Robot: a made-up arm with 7 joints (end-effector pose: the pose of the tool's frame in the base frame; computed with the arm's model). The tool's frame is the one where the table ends.
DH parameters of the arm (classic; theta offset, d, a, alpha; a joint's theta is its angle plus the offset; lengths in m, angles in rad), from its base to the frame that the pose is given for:
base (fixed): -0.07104 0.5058 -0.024 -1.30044
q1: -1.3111 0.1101 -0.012 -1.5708
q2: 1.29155 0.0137 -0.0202 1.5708
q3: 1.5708 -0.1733 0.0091 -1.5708
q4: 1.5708 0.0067 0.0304 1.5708
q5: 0 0.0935 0.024 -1.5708
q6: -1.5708 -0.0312 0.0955 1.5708
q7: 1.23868 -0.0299 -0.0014 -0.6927
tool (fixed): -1.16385 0.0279 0 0
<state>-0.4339 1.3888 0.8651 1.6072 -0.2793 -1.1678 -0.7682</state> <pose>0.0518 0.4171 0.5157 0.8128 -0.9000 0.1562</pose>
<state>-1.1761 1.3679 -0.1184 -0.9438 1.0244 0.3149 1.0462</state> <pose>0.1335 0.1517 0.7010 -0.9076 2.5074 -0.4328</pose>
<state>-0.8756 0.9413 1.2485 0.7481 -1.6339 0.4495 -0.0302</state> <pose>0.1833 0.3724 0.5418 -1.7429 -1.4895 0.5928</pose>
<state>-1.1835 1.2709 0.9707 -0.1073 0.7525 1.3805 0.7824</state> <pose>0.0709 0.4181 0.6280 0.5307 -0.6948 2.6494</pose>
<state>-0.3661 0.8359 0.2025 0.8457 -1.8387 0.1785 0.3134</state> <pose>0.1721 0.3194 0.3563 -0.9727 -0.2976 1.3774</pose>
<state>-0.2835 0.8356 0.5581 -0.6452 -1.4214 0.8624 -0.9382</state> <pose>0.1757 0.1899 0.4667 -0.8833 -0.3563 -1.2732</pose>
